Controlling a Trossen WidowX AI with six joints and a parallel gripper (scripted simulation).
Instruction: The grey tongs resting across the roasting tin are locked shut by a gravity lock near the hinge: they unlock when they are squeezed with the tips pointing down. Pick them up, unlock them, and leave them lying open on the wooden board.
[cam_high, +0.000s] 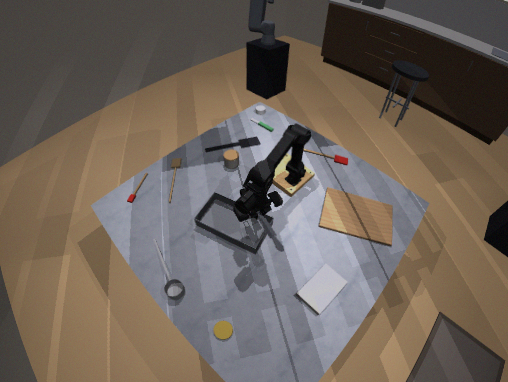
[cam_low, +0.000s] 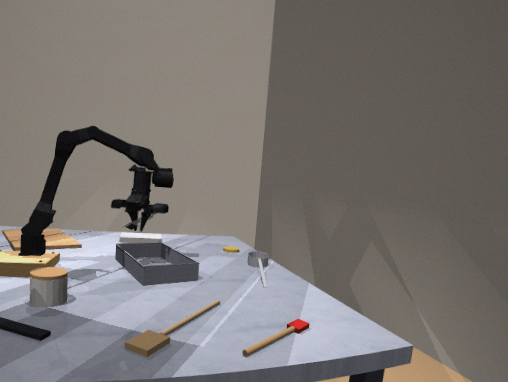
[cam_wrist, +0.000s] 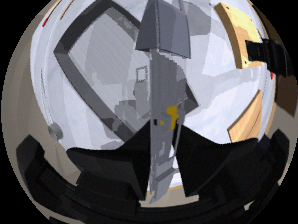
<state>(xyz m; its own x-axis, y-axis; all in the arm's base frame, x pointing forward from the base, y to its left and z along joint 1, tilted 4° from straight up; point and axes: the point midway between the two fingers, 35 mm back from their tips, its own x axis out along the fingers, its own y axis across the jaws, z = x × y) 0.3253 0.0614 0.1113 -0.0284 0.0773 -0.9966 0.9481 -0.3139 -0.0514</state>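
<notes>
The yellow lock piece lies 1 cm behind my gripper tip, 2 cm to the right of it and 4 cm above it. Also, from my gripper tip: white slab 2 cm ahead, 38 cm to the left, 9 cm below; then lidded canister 20 cm behind, 39 cm to the right, 7 cm below; then roasting tin 5 cm ahead, 9 cm to the right, 8 cm below.
</notes>
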